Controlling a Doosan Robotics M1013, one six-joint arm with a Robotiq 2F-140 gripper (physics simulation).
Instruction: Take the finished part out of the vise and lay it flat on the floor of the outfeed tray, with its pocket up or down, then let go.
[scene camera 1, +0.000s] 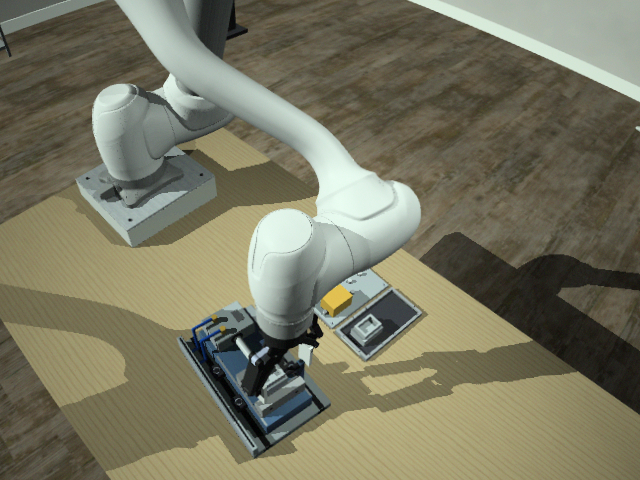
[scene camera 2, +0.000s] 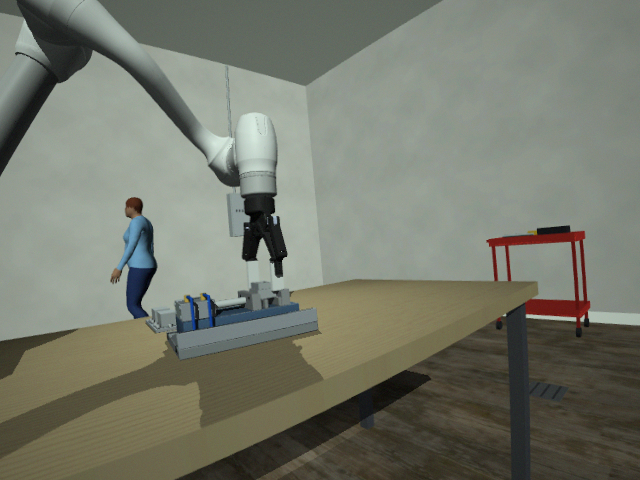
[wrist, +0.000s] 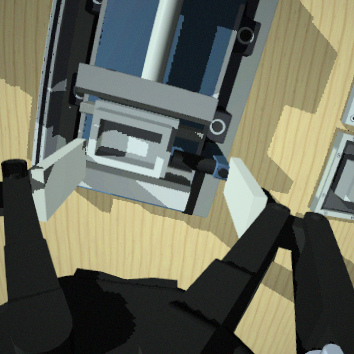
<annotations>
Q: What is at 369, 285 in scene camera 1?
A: A grey plate.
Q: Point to my gripper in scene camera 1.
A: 283, 378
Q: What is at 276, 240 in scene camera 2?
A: My gripper.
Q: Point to my gripper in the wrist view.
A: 156, 166
</annotations>
